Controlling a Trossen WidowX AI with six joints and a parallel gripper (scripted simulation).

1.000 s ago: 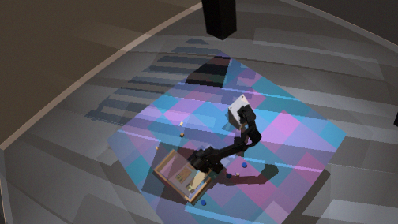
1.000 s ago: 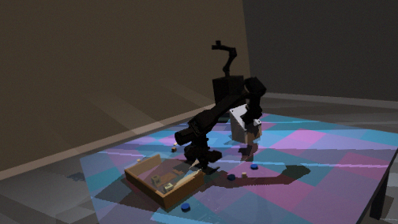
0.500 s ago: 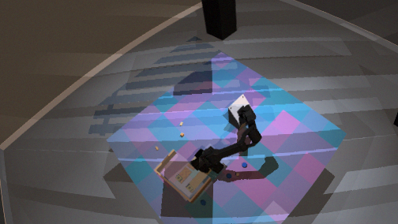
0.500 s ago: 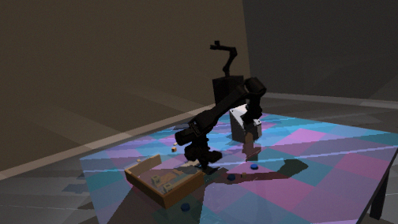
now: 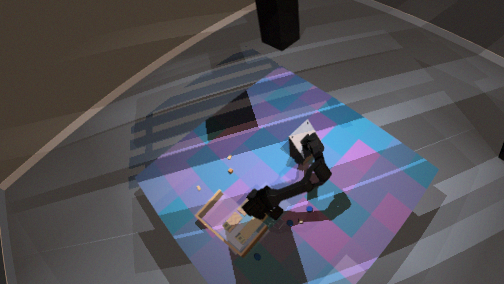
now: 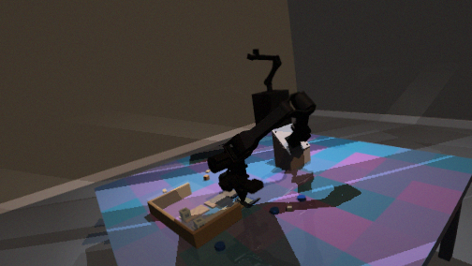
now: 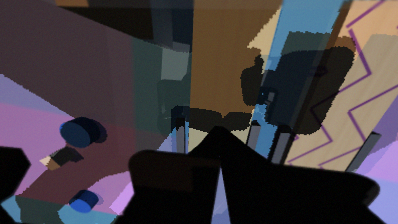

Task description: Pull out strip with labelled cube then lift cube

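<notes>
The strip lies 90 mm ahead of my gripper tip and 10 mm to the left of it. From my gripper tip the other things lie so: cream cube (170 mm to the left, 70 mm behind).
</notes>
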